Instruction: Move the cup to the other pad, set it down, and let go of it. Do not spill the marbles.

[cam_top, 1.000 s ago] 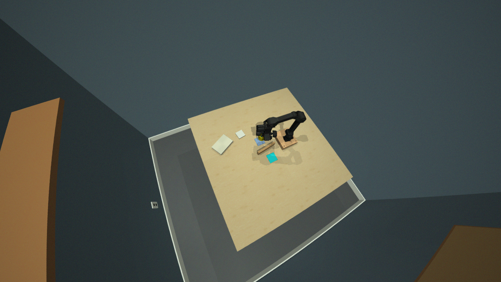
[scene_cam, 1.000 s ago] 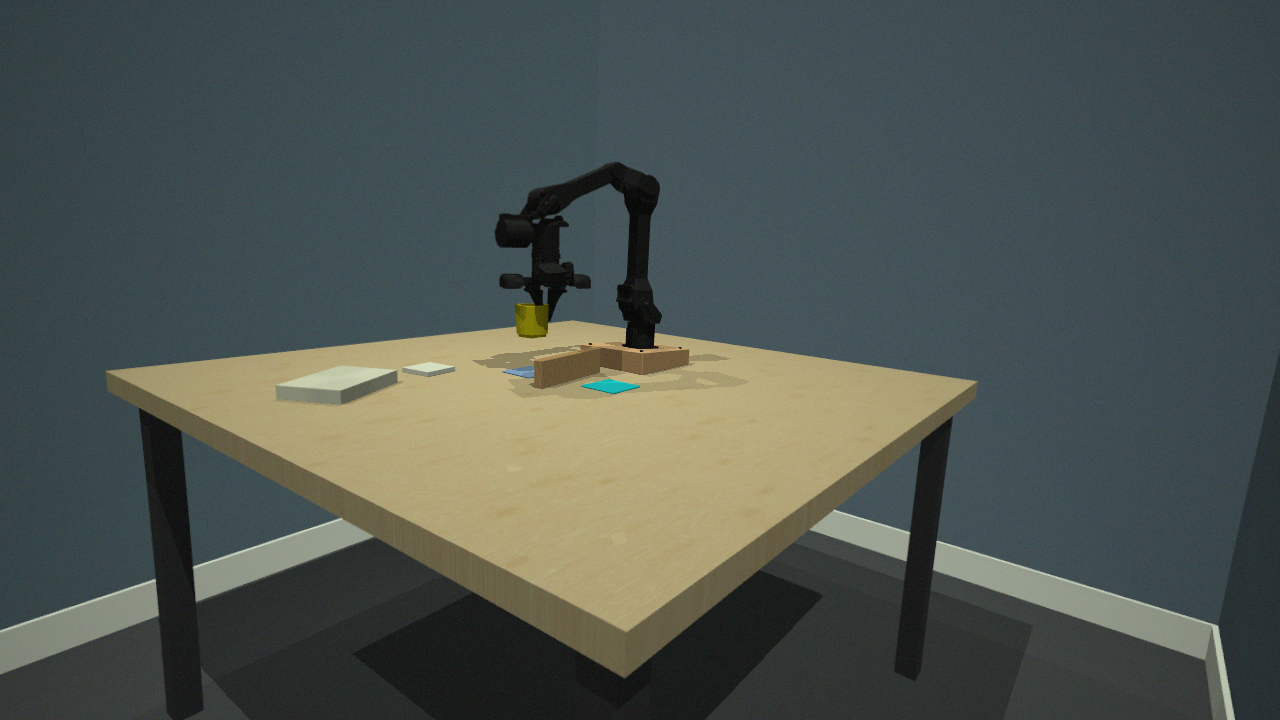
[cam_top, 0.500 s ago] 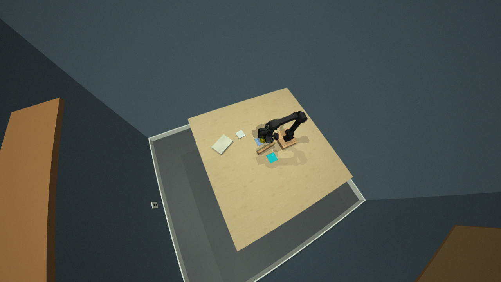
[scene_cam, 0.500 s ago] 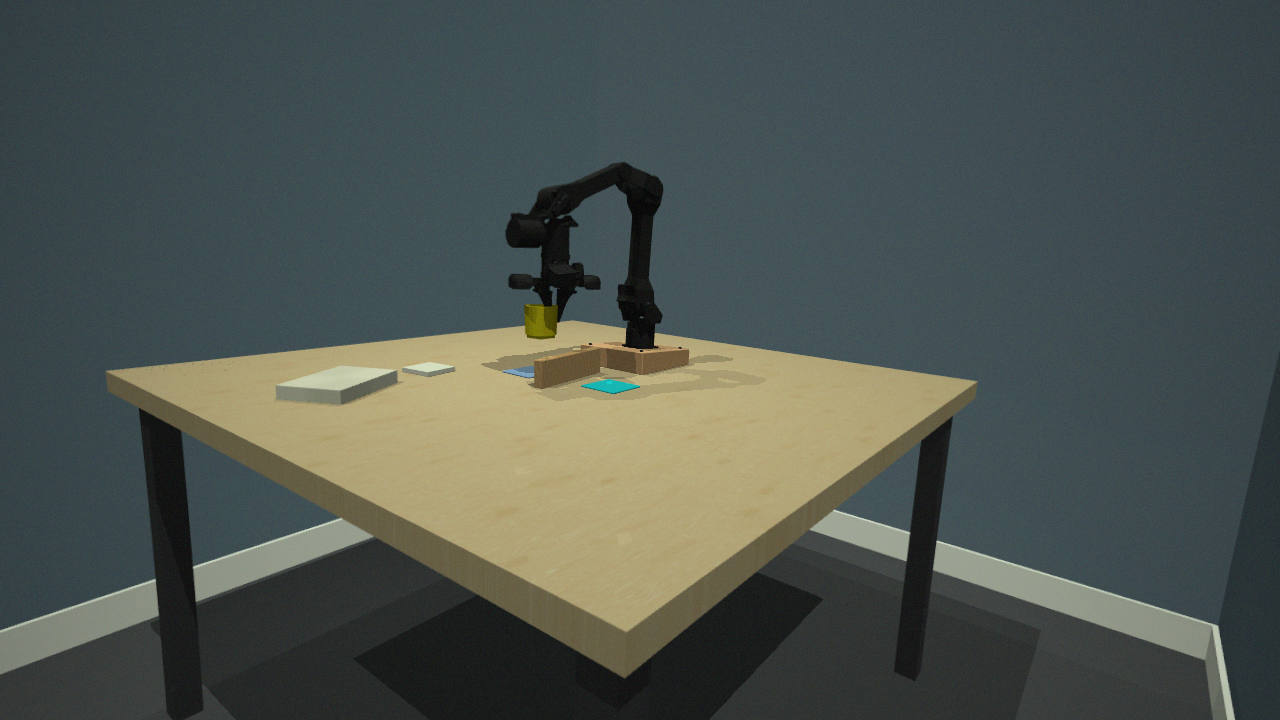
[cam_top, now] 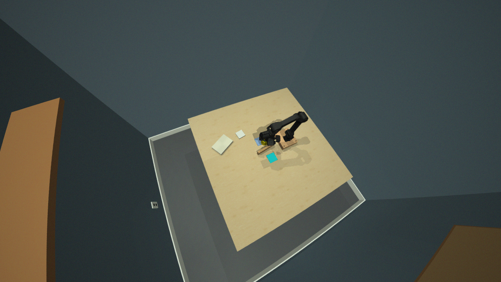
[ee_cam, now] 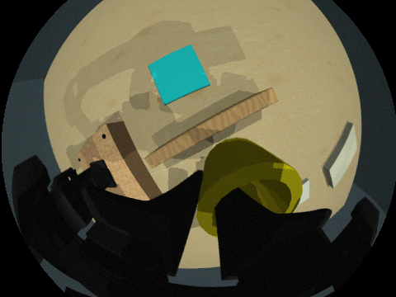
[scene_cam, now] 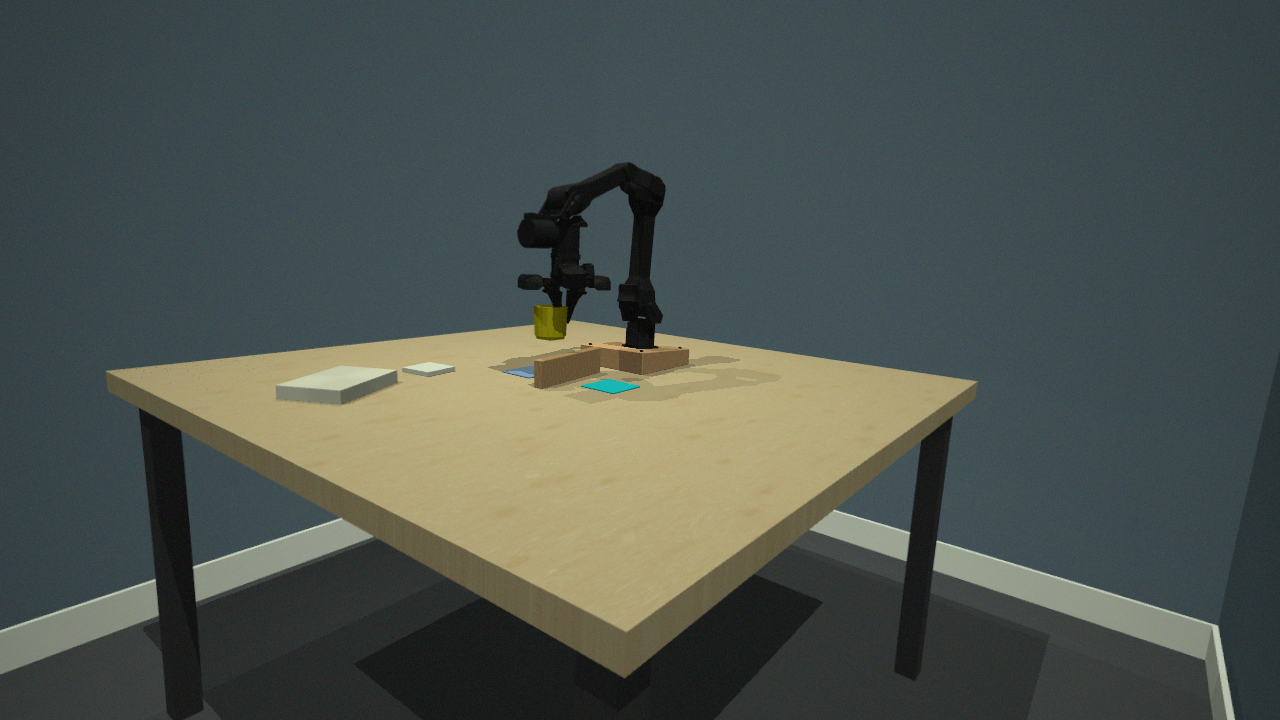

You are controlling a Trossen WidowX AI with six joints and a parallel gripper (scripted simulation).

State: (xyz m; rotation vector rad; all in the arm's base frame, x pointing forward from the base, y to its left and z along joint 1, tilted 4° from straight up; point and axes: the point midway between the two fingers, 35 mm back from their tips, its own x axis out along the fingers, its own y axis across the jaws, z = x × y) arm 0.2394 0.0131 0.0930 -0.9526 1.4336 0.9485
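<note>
Right now my gripper tip is 10 mm short of the wooden bar, 30 mm to the right of it and 100 mm above it. Also, from my gripper tip: yellow cup (20 mm ahead, 10 mm to the right); then small white tile (210 mm ahead, 190 mm to the right, 110 mm below); then light blue pad (40 mm ahead, 70 mm to the right, 120 mm below).
</note>
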